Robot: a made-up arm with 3 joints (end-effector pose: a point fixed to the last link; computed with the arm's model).
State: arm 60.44 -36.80 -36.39
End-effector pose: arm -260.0 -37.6 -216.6 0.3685 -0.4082 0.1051 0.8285
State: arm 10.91 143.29 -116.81
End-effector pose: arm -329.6 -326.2 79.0 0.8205 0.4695 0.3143 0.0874
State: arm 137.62 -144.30 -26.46
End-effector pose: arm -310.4 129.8 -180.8 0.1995 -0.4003 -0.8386 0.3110
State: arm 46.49 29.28 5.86
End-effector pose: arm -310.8 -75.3 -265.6 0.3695 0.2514 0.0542 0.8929
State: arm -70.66 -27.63 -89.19
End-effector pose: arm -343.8 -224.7 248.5 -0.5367 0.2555 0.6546 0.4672
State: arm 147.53 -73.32 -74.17
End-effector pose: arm -253.6 266.1 -18.5 0.5138 -0.5976 -0.3221 0.5246
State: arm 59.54 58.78 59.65
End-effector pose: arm -365.0 -34.1 -356.7 0.1635 0.5847 -0.1648 0.7773
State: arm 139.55 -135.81 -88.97
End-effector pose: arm -225.3 205.5 -138.4 0.0274 -0.4758 -0.5292 0.7020
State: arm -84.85 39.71 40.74
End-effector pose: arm -315.5 -202.1 348.6 -0.6821 0.0142 -0.4565 0.5711
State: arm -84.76 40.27 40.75
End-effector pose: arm -317.0 -202.8 348.3 -0.6818 0.0180 -0.4590 0.5694
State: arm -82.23 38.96 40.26
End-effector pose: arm -313.7 -215.5 338.3 -0.6685 0.0225 -0.4503 0.5914
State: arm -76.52 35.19 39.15
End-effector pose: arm -304.4 -241.9 314.0 -0.6357 0.0259 -0.4271 0.6425
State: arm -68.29 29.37 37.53
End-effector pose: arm -290.4 -273.8 275.6 -0.5816 0.0240 -0.3923 0.7123
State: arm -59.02 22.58 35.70
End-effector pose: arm -274.8 -301.0 229.2 -0.5120 0.0141 -0.3534 0.7828
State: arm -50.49 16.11 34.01
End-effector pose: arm -260.9 -317.8 185.4 -0.4409 -0.0023 -0.3191 0.8389
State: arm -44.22 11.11 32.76
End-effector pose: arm -250.9 -325.4 153.5 -0.3847 -0.0196 -0.2950 0.8744
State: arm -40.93 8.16 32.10
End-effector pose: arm -245.2 -327.6 137.4 -0.3536 -0.0324 -0.2823 0.8912
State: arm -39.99 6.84 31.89
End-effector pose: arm -242.8 -327.5 133.4 -0.3436 -0.0399 -0.2773 0.8964
